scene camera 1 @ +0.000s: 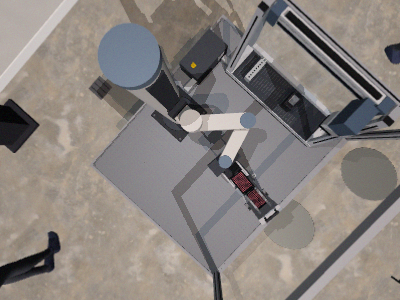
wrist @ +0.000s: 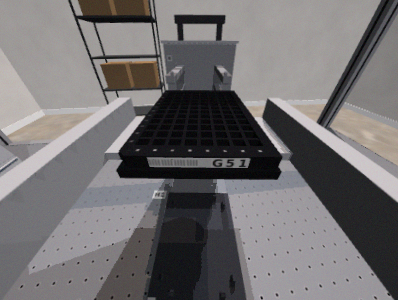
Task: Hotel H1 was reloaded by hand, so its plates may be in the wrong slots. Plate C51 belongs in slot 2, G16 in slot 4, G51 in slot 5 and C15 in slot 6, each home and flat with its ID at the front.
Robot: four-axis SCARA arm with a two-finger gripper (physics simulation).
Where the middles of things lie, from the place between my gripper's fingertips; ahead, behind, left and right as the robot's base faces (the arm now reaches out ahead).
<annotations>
Right now my hand is 1 cm short of the plate G51 [wrist: 188,134] and 1 cm above it.
</annotations>
